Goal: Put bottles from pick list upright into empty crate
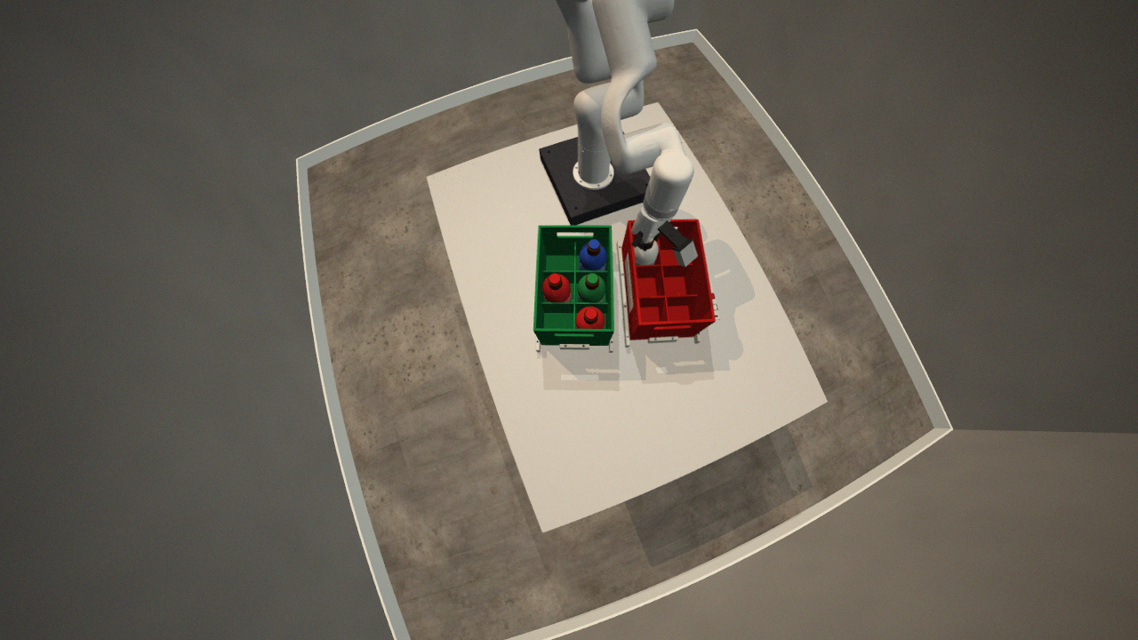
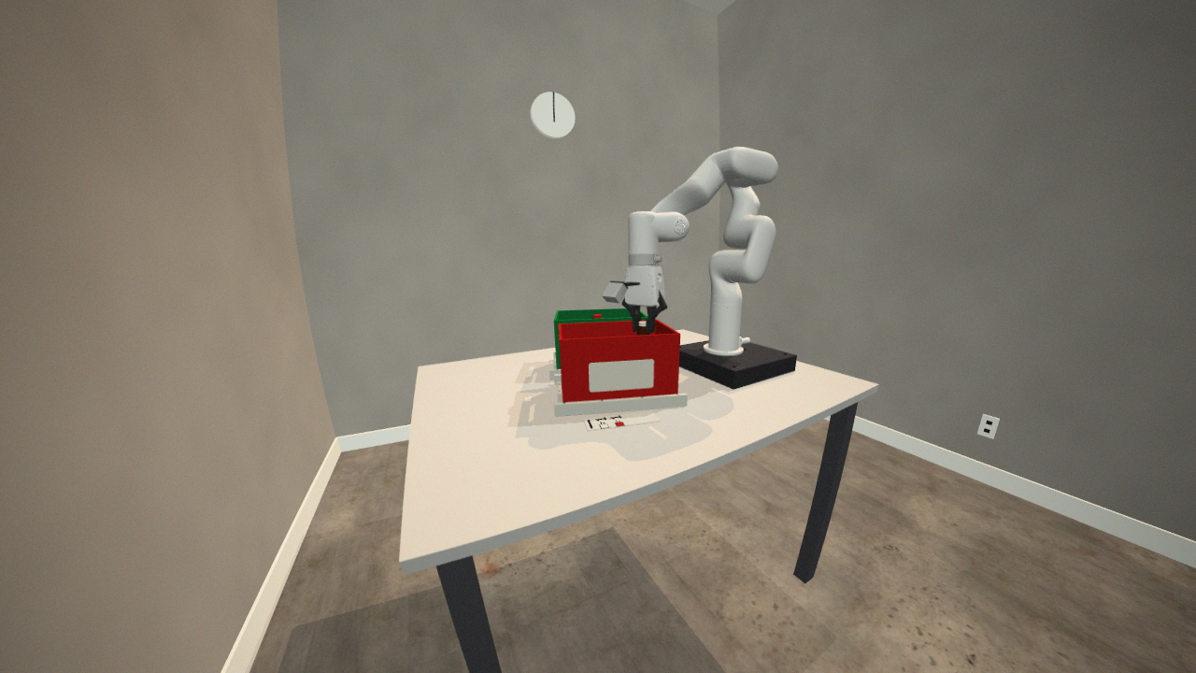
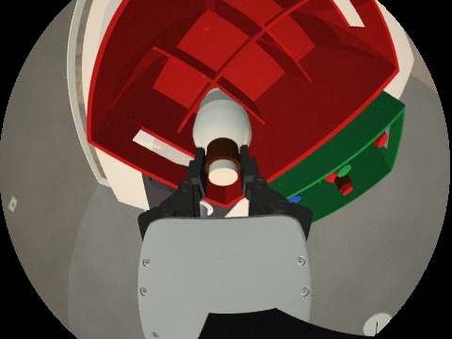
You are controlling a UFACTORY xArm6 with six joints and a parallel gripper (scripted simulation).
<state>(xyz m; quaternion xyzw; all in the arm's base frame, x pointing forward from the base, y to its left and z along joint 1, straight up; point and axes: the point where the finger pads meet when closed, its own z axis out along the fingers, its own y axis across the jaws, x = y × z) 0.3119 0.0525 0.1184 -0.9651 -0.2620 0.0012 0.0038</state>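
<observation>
Right now my hand is 7 cm above the white bottle. Round my hand: green bottle: 16 cm to the right, 8 cm below, 7 cm ahead; red crate: 9 cm below, 9 cm ahead, 3 cm to the left; blue bottle: 13 cm to the right, 8 cm below, 2 cm behind.
</observation>
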